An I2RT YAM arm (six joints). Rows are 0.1 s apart.
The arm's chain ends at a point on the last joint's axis. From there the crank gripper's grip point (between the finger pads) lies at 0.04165 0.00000 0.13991 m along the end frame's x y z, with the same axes.
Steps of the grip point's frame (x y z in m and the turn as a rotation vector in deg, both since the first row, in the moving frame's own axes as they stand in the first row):
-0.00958 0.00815 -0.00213 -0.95 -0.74 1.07
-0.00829 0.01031 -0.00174 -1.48 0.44 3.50
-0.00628 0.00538 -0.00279 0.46 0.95 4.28
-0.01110 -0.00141 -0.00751 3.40 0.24 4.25
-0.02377 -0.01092 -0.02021 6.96 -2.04 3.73
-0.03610 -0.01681 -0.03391 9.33 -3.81 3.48
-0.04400 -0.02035 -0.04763 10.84 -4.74 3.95
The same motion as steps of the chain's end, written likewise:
-0.00774 0.00507 -0.00263 -0.95 -0.74 1.07
-0.00917 0.00413 -0.00134 -1.48 0.44 3.50
-0.00852 0.00330 -0.00209 0.46 0.95 4.28
-0.01188 0.00377 -0.00718 3.40 0.24 4.25
-0.01924 0.00357 -0.02073 6.96 -2.04 3.73
-0.02737 0.00383 -0.03471 9.33 -3.81 3.48
-0.03318 0.00378 -0.04835 10.84 -4.74 3.95

